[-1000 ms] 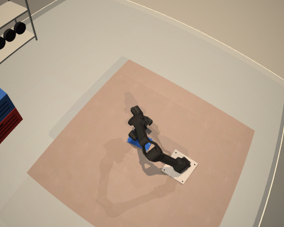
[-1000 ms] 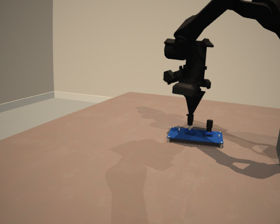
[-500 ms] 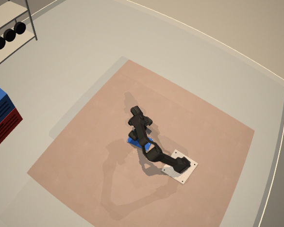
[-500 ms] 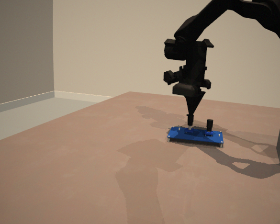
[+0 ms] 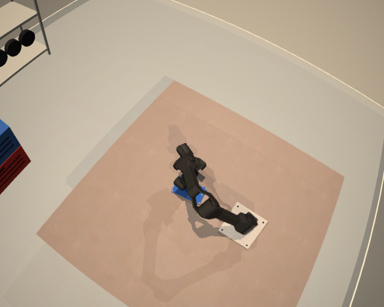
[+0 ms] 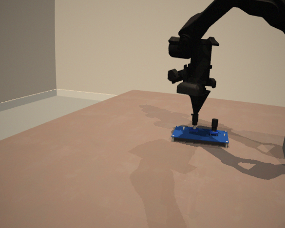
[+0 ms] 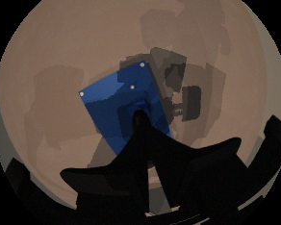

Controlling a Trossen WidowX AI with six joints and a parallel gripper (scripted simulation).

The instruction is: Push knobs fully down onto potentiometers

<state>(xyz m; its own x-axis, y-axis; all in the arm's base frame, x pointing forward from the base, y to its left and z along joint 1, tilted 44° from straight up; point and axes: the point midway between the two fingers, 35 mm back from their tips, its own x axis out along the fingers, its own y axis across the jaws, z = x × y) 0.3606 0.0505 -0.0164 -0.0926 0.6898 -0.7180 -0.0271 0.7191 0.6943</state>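
The black knob lies 1 cm below my gripper tip.
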